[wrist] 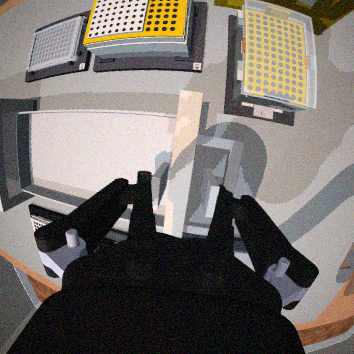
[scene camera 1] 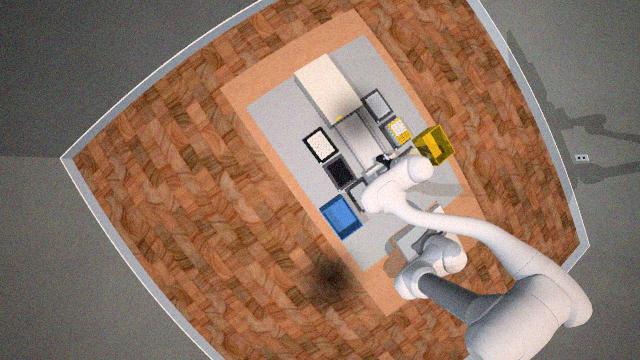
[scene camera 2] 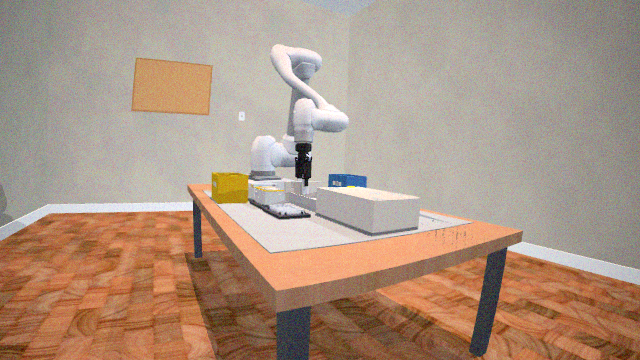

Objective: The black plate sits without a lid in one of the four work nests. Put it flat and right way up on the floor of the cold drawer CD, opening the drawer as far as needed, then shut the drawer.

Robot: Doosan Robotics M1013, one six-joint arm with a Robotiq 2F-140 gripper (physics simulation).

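Places are measured from the arm's base along level axes (x back, y right, z up), in metres.
Pixels of known places: gripper, between the fingertips: [wrist: 184,176] [scene camera 2: 302,193]; arm's base, origin of its link: [scene camera 1: 429,245] [scene camera 2: 263,178].
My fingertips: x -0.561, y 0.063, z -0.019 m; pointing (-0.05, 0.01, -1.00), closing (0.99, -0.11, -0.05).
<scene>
Ahead of a thing's pixels: the offset from my fingertips to its top centre. "pt": to the spot under its first point.
The black plate {dy -0.176, dx -0.102, dz -0.012 m} [scene camera 1: 341,171] lies without a lid in a dark nest, beside the drawer in scene camera 1. The drawer [scene camera 1: 361,140] [scene camera 2: 302,201] [wrist: 100,145] stands pulled out from the cream cabinet [scene camera 1: 327,87] [scene camera 2: 367,210], and the part of its pale floor that shows bears no plate. My gripper [scene camera 1: 384,159] [scene camera 2: 306,184] [wrist: 184,176] points down at the drawer's front end. Its fingers stand part-way open, one on each side of the upright front panel {pt dy +0.061, dx +0.005, dz +0.056 m} [wrist: 186,125], with gaps beside the panel in the wrist view. The finger pads' lower ends are hard to make out.
A yellow bin {dy +0.316, dx +0.136, dz +0.082 m} [scene camera 1: 434,145] [scene camera 2: 229,187] and a blue bin {dy -0.329, dx +0.061, dz +0.082 m} [scene camera 1: 341,217] [scene camera 2: 347,180] stand on opposite sides. A clear plate {dy +0.227, dx -0.236, dz -0.012 m} [scene camera 1: 377,104] [wrist: 56,44] and yellow-topped racks {dy +0.206, dx -0.058, dz +0.038 m} [scene camera 1: 398,131] [wrist: 137,25] line one side of the drawer. A white plate {dy -0.157, dx -0.276, dz -0.012 m} [scene camera 1: 320,145] lies beyond the black plate.
</scene>
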